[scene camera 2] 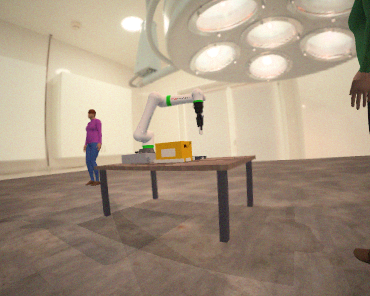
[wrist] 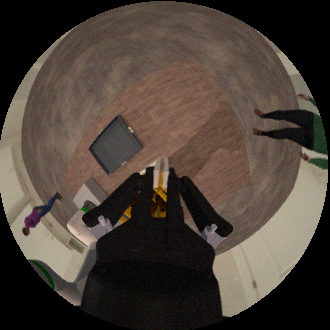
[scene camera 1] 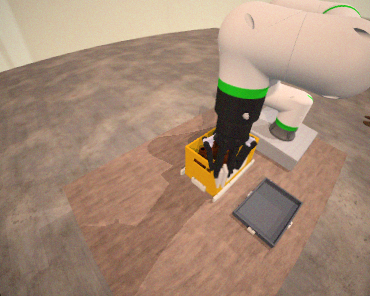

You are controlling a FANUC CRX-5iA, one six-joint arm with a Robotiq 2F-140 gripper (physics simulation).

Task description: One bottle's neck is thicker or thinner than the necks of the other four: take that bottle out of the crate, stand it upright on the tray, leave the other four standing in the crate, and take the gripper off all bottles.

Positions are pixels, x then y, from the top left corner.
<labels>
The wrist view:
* gripper: 161, 162
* dark grey tray: 115, 143
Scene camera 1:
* gripper: 219, 183
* dark grey tray: 267, 212
</labels>
